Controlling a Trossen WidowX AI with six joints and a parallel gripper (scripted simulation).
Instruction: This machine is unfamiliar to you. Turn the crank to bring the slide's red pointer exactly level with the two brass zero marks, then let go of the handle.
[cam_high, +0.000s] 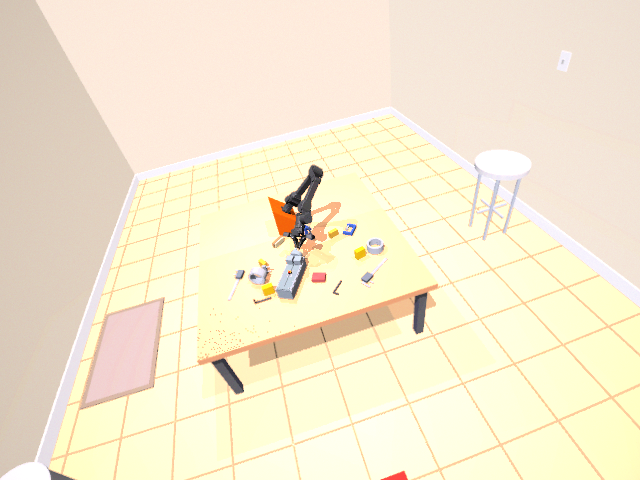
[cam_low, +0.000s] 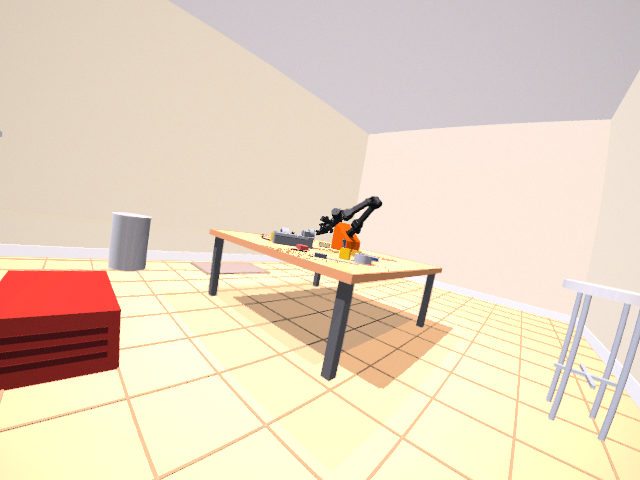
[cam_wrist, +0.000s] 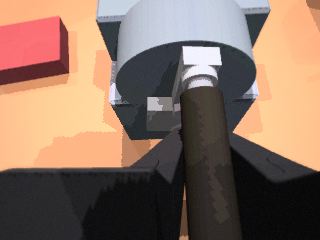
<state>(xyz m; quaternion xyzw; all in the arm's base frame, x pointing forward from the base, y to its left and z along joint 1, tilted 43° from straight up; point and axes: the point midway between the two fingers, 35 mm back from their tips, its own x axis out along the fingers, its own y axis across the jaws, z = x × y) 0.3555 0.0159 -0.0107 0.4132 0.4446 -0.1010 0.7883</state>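
Right now my gripper tip is 1 cm past the dark crank handle, 1 cm to the right of it and 2 cm below it. From my gripper tip the other things lie so: red pointer (15 cm ahead, 8 cm to the right, 1 cm below); then red block (19 cm ahead, 7 cm to the left, 8 cm below).
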